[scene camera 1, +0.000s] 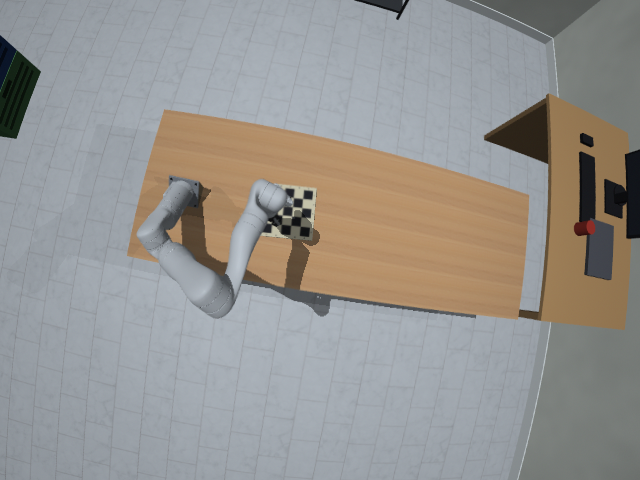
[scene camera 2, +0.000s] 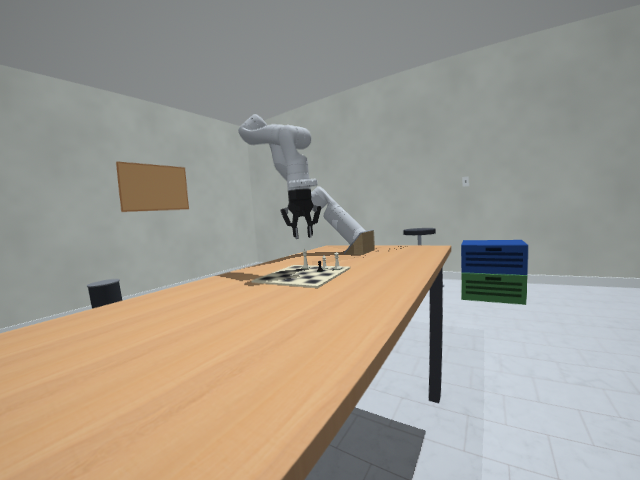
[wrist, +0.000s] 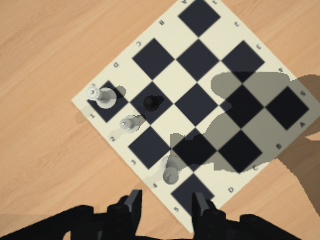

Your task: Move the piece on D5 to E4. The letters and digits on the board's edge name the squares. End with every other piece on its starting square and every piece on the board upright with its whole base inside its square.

Observation:
I see my gripper [scene camera 2: 303, 238] and a small chessboard [scene camera 1: 298, 220].
The small chessboard shows as well in scene camera 2 [scene camera 2: 295, 275] and in the wrist view [wrist: 228, 106]. My gripper shows as well in the wrist view [wrist: 166, 204].

